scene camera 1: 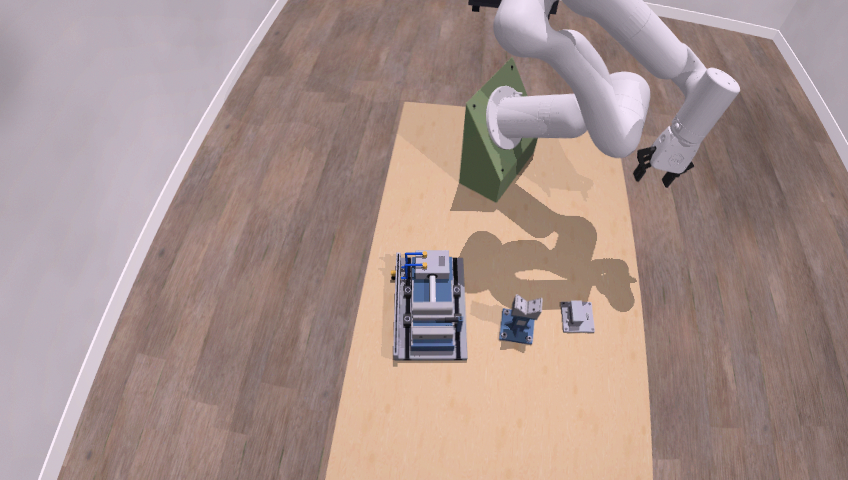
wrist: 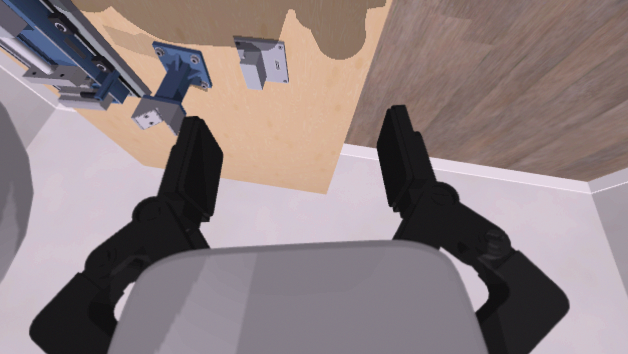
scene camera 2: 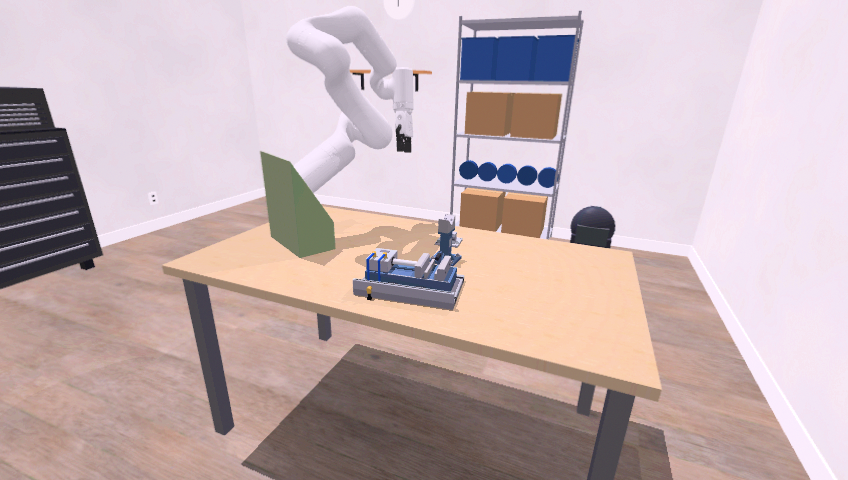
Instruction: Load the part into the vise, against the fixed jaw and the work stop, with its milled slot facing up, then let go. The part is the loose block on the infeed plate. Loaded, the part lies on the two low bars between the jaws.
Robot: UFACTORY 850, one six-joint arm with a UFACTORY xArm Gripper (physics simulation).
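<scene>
The part (scene camera 1: 576, 311) (wrist: 253, 72), a small grey block, stands on the light grey infeed plate (scene camera 1: 586, 327) (wrist: 277, 70). Its milled slot cannot be made out. The vise (scene camera 1: 421, 292) (scene camera 2: 410, 277) (wrist: 46, 46) has a blue body. In scene camera 1, its movable jaw (scene camera 1: 432, 308) and fixed jaw (scene camera 1: 432, 333) stand apart, with the dark work stop (scene camera 1: 453, 319) at their right end. No part shows between them; the low bars are too small to tell. My gripper (scene camera 1: 653, 179) (scene camera 2: 404, 148) (wrist: 297, 130) is open and empty, high above and beyond the table's right edge in scene camera 1.
A blue stand (scene camera 1: 516, 328) (scene camera 2: 445, 245) (wrist: 173, 86) with a grey V-shaped top rises between the vise and the infeed plate. The green arm mount (scene camera 1: 482, 155) (scene camera 2: 297, 214) stands at the table's (scene camera 1: 493, 416) (scene camera 2: 535, 297) far end in scene camera 1. Blue hoses (scene camera 1: 414, 254) rise beside the vise.
</scene>
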